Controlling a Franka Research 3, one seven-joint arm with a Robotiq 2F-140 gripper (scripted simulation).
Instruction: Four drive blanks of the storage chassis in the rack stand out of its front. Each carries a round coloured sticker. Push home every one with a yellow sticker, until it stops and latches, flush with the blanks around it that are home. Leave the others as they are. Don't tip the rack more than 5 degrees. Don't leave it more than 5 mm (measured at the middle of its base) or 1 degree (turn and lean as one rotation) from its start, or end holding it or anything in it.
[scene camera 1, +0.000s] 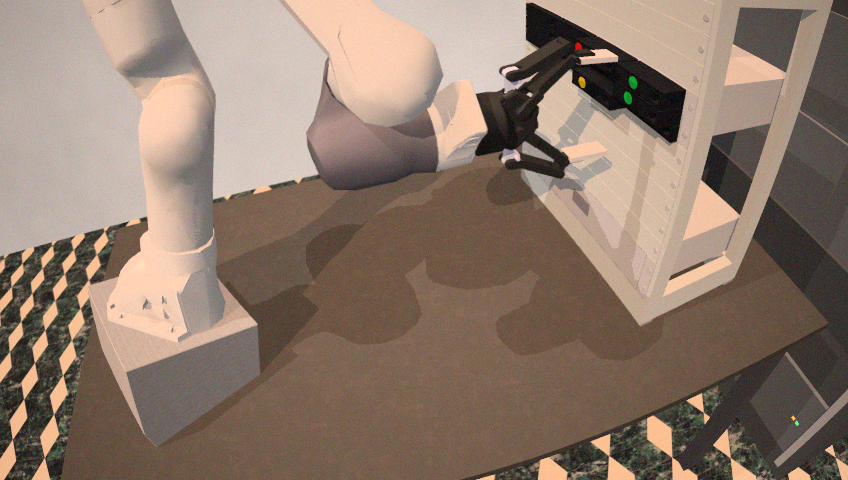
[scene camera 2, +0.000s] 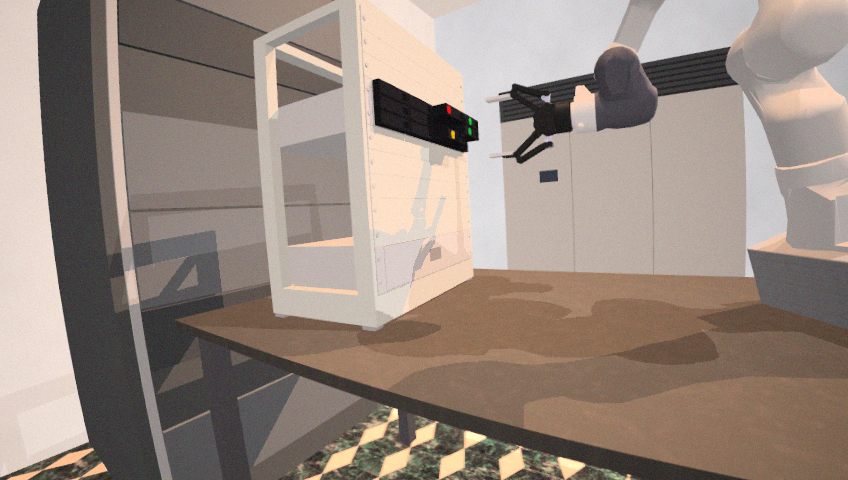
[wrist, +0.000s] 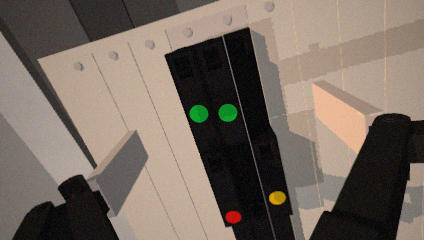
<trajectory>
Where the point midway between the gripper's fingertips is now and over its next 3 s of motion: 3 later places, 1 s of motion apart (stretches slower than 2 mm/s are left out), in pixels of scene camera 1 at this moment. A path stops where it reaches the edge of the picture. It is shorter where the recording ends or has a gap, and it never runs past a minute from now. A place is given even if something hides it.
My gripper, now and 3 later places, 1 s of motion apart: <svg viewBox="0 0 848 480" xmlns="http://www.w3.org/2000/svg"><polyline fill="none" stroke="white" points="607,103 618,101 562,136 525,222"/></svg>
</trajectory>
